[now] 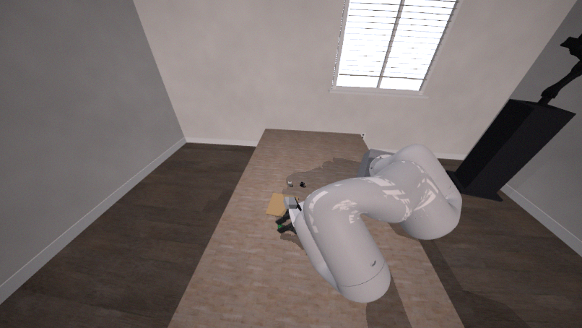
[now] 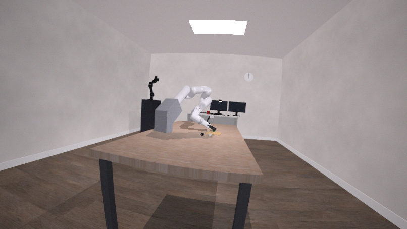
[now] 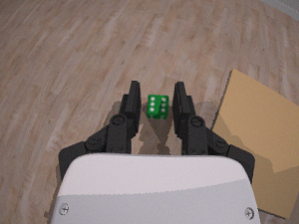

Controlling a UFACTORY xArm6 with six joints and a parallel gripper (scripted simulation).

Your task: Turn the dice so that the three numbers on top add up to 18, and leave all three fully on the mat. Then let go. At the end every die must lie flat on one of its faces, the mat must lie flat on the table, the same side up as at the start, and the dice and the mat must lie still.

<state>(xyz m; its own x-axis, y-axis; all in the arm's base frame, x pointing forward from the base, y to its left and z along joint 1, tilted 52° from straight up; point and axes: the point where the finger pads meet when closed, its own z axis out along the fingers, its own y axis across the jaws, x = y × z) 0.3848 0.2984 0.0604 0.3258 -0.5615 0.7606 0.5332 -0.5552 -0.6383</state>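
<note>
My hand is 1 cm short of the green die and 2 cm above it. Round my hand: black die (1 cm behind, 29 cm to the right, 2 cm below); then mat (4 cm ahead, 13 cm to the right, 3 cm below); then white die (5 cm ahead, 28 cm to the right, 2 cm below).
</note>
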